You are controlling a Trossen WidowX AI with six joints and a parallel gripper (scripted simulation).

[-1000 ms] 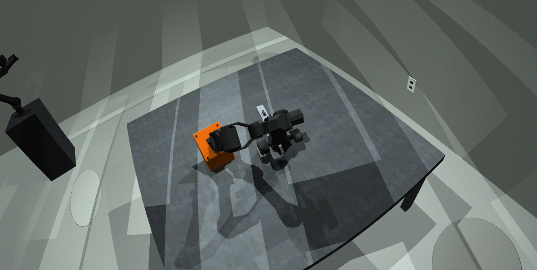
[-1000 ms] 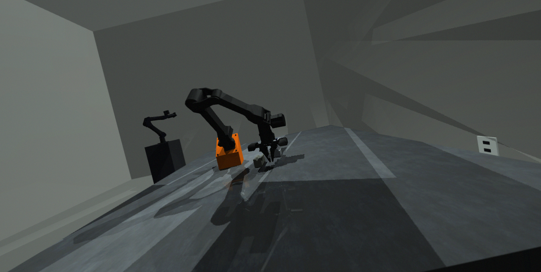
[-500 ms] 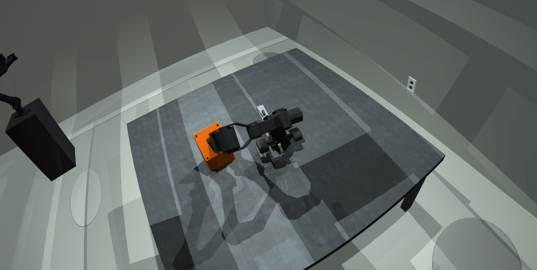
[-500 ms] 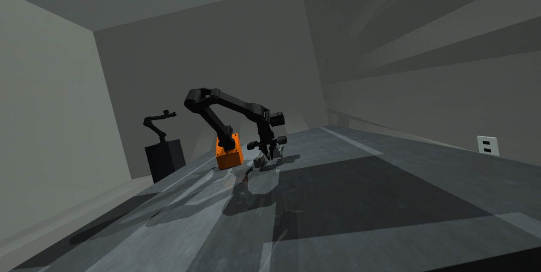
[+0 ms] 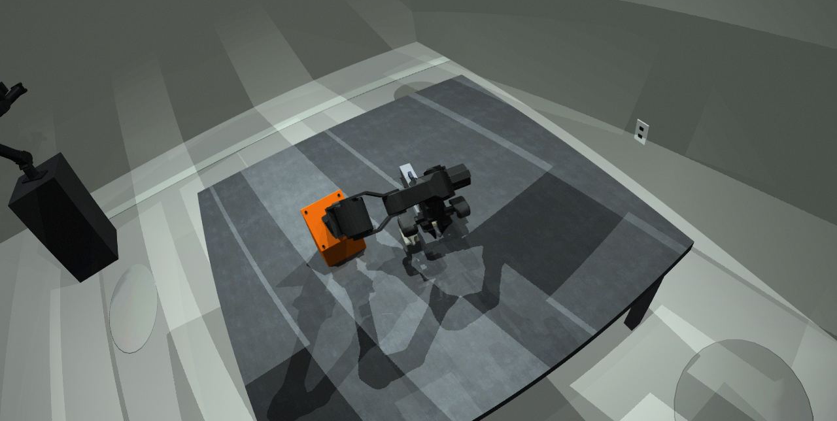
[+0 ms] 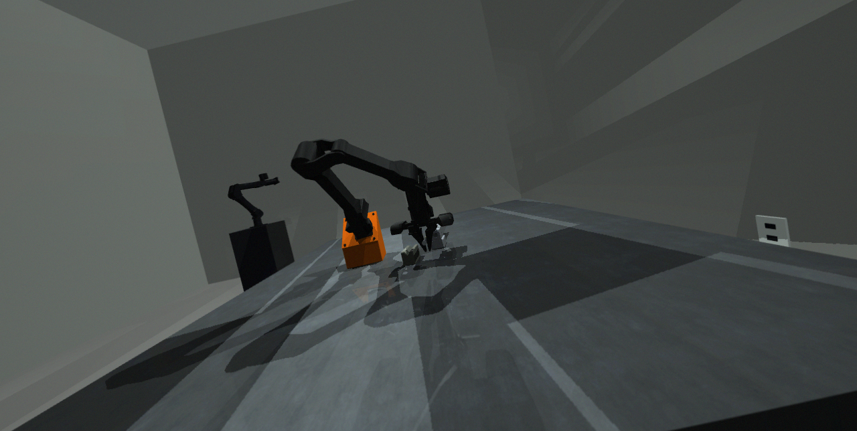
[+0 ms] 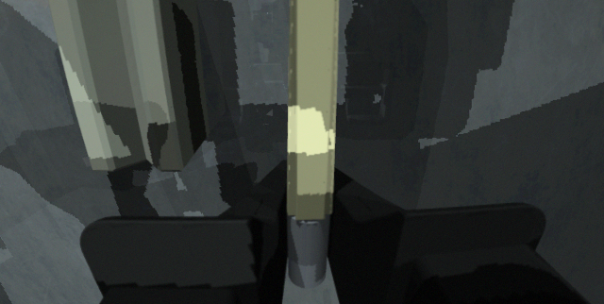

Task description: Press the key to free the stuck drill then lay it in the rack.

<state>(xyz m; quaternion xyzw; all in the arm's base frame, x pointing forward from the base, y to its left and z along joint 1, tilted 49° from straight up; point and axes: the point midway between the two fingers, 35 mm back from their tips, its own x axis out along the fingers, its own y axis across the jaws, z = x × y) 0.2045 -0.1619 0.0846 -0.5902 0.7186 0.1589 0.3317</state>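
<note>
Right now the drill is 4 cm to the left of my gripper tip, 3 cm above it and 1 cm ahead of it. Round my gripper tip: grooved rack: 6 cm to the left, 5 cm behind, 1 cm below; then dark blue key: 22 cm to the left, 7 cm ahead, 2 cm above; then light-grey block: 19 cm to the left, 7 cm ahead, 1 cm above.
</note>
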